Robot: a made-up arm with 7 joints.
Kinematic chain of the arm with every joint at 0, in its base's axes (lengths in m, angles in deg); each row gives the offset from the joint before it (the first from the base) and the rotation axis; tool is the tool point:
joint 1: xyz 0 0.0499 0 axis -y
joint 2: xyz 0 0.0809 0 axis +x
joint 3: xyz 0 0 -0.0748 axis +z
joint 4: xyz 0 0 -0.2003 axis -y
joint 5: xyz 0 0 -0.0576 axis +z
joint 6: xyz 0 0 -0.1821 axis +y
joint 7: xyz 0 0 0 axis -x
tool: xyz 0 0 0
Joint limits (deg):
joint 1: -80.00..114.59
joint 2: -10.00..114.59
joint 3: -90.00..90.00
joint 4: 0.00..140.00
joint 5: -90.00..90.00
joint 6: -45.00..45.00
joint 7: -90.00..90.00
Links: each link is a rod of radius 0.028 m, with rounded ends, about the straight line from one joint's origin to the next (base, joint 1, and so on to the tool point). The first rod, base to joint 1, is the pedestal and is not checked.
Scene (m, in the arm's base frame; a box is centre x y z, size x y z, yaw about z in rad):
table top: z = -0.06
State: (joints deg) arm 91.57 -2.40 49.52 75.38 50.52 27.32 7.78
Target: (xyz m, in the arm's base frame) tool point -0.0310 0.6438 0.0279
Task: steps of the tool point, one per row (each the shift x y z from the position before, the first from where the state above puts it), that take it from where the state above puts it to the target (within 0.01 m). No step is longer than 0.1 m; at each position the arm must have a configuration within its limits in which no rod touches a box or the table.
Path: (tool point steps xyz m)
1: -0.0039 0.0791 -0.0261
2: -0.0233 0.0751 -0.0287
3: -0.0402 0.0662 -0.0288
4: -0.0534 0.0541 -0.0267
5: -0.0625 0.0401 -0.0224
6: -0.0681 0.0257 -0.0164
7: -0.0382 0.0075 -0.0029
8: -0.0391 0.0037 0.0048
9: -0.0407 -0.0007 0.0152

